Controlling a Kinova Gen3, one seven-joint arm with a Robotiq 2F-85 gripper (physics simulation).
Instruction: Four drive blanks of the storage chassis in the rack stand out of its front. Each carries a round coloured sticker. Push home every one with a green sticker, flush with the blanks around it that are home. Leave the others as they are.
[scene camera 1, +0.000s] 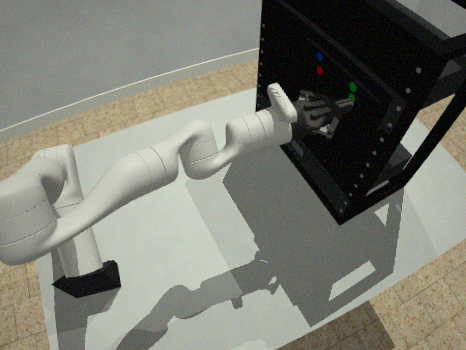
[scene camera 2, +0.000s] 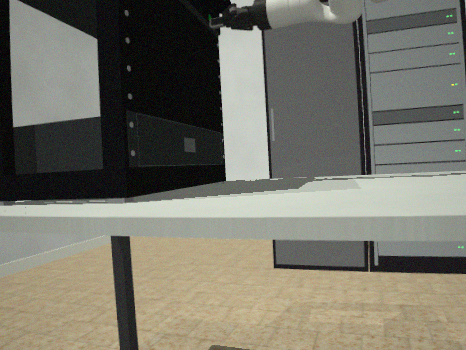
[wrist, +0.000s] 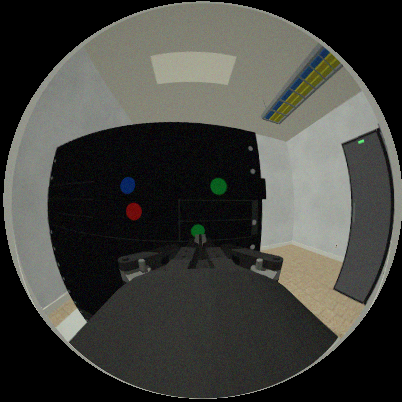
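Note:
The storage chassis is black, and its blanks' edges are hard to make out. The upper green sticker (scene camera 1: 353, 87) (wrist: 218, 186) is at the right of the chassis front. The lower green sticker (scene camera 1: 352, 97) (wrist: 198, 230) is below it, just above the fingertips in the wrist view. The blue sticker (scene camera 1: 319, 56) (wrist: 127, 185) and the red sticker (scene camera 1: 320, 70) (wrist: 133, 211) are at the left, blue above red. My gripper (scene camera 1: 352, 103) (scene camera 2: 213, 22) (wrist: 199, 240) is shut and empty, its tips at the lower green sticker's blank; whether they touch it, I cannot tell.
The black rack (scene camera 1: 345, 212) (scene camera 2: 115, 150) stands on the white table (scene camera 1: 165, 240) (scene camera 2: 300, 227). A grey panel with a pale square (scene camera 2: 167, 142) is low in the rack. A grey cabinet (scene camera 2: 315, 100) (wrist: 372, 215) and a cabinet with green lights (scene camera 2: 415, 90) stand beyond the table.

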